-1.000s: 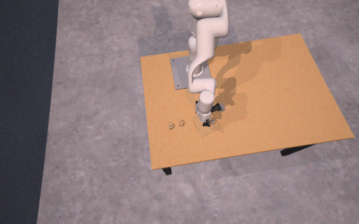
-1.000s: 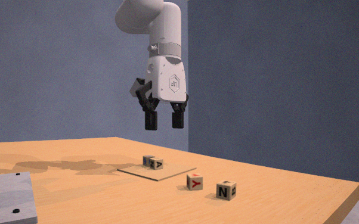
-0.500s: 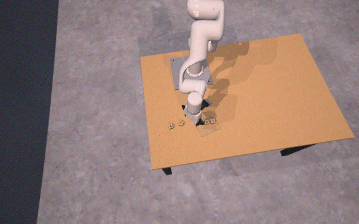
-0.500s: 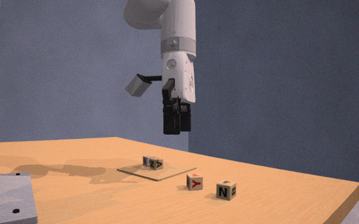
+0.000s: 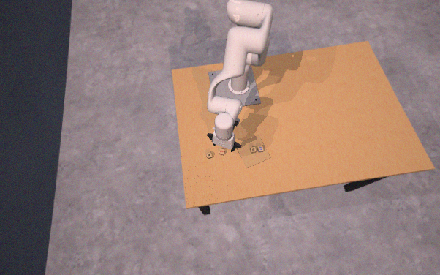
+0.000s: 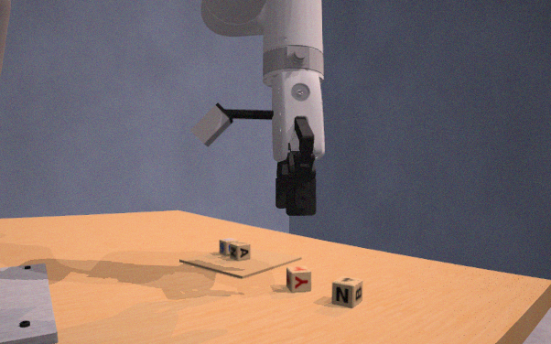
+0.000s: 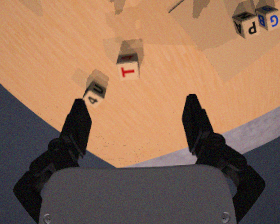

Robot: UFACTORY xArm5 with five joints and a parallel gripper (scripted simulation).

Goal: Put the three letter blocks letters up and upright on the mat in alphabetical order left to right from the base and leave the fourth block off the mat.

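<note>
The red-lettered block is 10 mm to the right of my hand and 90 mm below it. From my hand the other things lie so: blue-lettered block: 40 mm ahead, 190 mm to the left, 90 mm below; then black-lettered block: 80 mm to the right, 90 mm below; then thin tan mat: 40 mm ahead, 150 mm to the left, 100 mm below.
</note>
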